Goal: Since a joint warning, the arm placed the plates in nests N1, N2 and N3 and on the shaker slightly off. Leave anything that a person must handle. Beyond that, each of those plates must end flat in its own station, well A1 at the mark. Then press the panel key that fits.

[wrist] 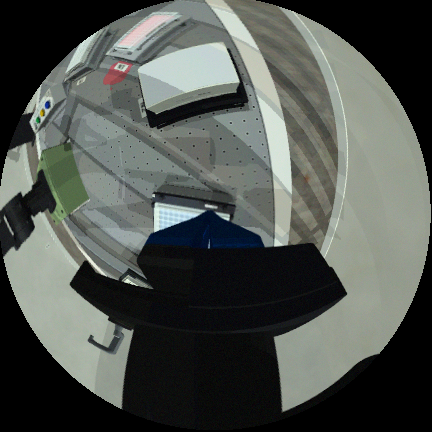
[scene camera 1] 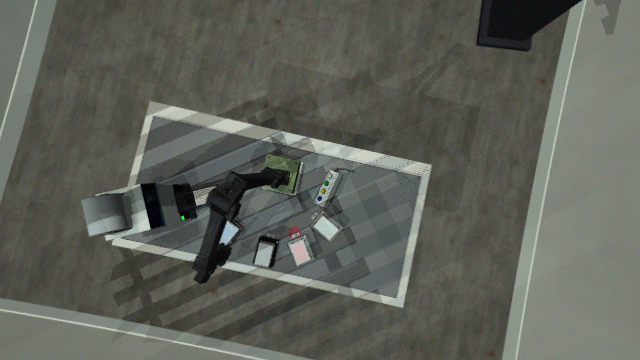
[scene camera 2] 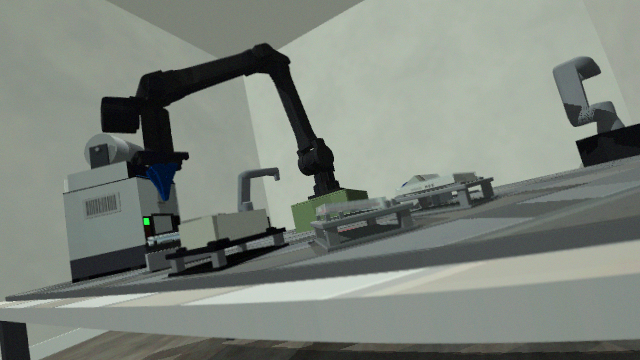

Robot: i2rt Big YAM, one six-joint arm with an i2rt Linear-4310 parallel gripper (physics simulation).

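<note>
My gripper (scene camera 2: 166, 198) (wrist: 209, 216) is shut and empty, its blue tips pointing down above the pale blue plate (scene camera 1: 230, 232) (wrist: 167, 215) on the dark shaker (wrist: 192, 200). The fingers hide part of that plate in the wrist view. A tall whitish plate (scene camera 1: 264, 253) (scene camera 2: 225, 225) (wrist: 187, 75) sits on a black nest (scene camera 1: 275, 246) (wrist: 200, 113), with more nest bare along two sides. A pink plate (scene camera 1: 300, 251) (scene camera 2: 350, 205) (wrist: 147, 31) and a pale plate (scene camera 1: 327, 226) (wrist: 86, 52) lie on grey nests. The key panel (scene camera 1: 327, 187) (wrist: 42, 113) has coloured keys. A1 marks are too small to tell.
A large machine (scene camera 1: 135, 207) (scene camera 2: 105, 230) with a green light stands at the left, a plate (scene camera 1: 202, 195) at its front. The arm stands on a green base (scene camera 1: 275, 162) (scene camera 2: 302, 217) (wrist: 70, 185). A red patch (scene camera 1: 295, 231) (wrist: 113, 76) lies beside the pink plate's nest.
</note>
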